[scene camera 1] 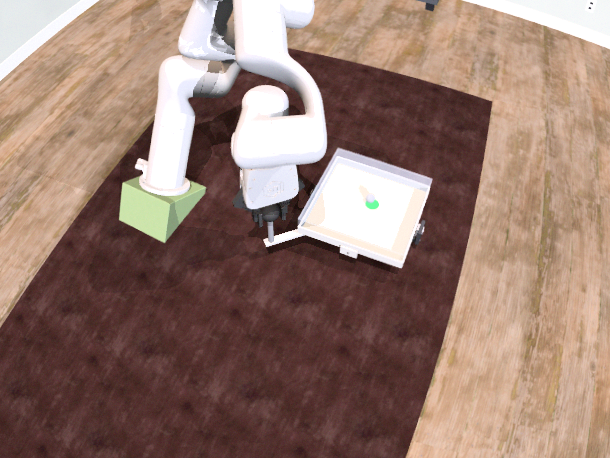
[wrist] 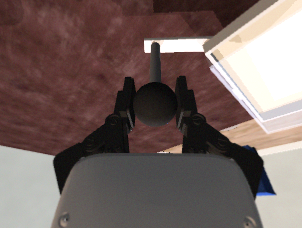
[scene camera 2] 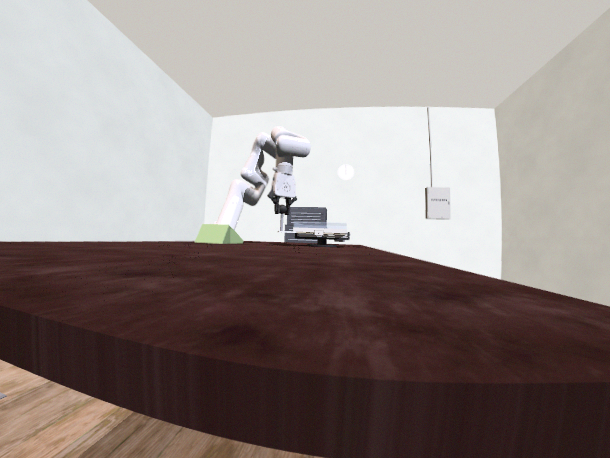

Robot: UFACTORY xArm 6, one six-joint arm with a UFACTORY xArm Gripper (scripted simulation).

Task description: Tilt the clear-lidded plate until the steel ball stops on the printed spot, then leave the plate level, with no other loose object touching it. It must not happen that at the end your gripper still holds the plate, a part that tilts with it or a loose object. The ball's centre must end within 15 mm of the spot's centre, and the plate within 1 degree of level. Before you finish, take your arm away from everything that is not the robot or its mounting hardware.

Labels:
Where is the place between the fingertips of my gripper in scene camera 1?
270,218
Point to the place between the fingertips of my gripper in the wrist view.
At 155,87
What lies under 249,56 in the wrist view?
A square white plate.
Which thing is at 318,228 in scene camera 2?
A square white plate.

